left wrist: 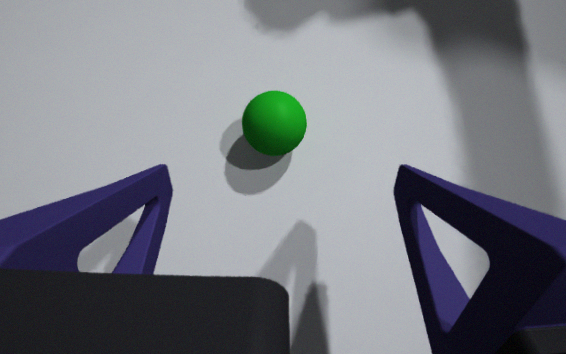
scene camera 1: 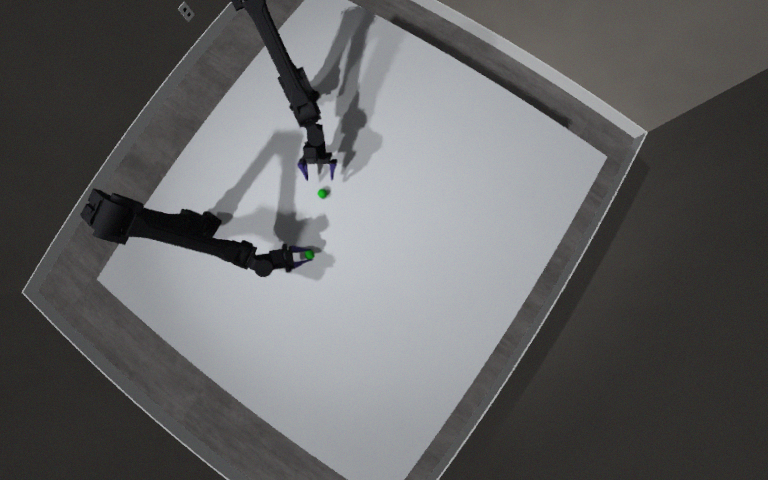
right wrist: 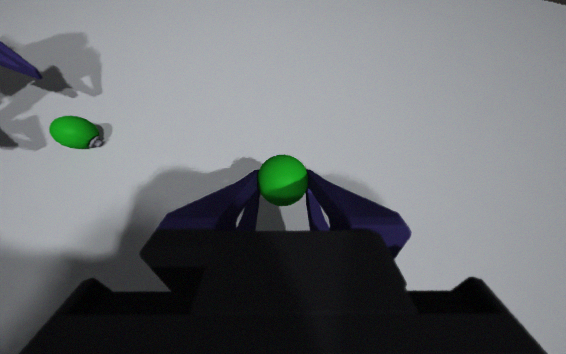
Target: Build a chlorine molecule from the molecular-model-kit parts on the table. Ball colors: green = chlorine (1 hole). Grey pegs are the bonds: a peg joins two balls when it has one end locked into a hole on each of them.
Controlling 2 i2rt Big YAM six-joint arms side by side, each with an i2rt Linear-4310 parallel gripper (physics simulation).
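Observation:
A loose green ball (scene camera 1: 322,193) (left wrist: 274,123) (right wrist: 73,132) lies on the white table top. In the right wrist view a small grey peg end (right wrist: 96,142) shows at its side; how deep it sits is hidden. My left gripper (scene camera 1: 320,180) (left wrist: 283,177) is open and empty, with its fingertips spread short of this ball. My right gripper (scene camera 1: 308,255) (right wrist: 282,176) is shut on a second green ball (scene camera 1: 309,254) (right wrist: 282,187), held at the fingertips. No hole or peg shows on the held ball. The two balls are apart.
The white table top (scene camera 1: 430,254) has a grey-brown border with raised edges around it. The left arm (scene camera 1: 283,62) reaches in from the top and the right arm (scene camera 1: 186,230) from the left. Their shadows fall near both balls.

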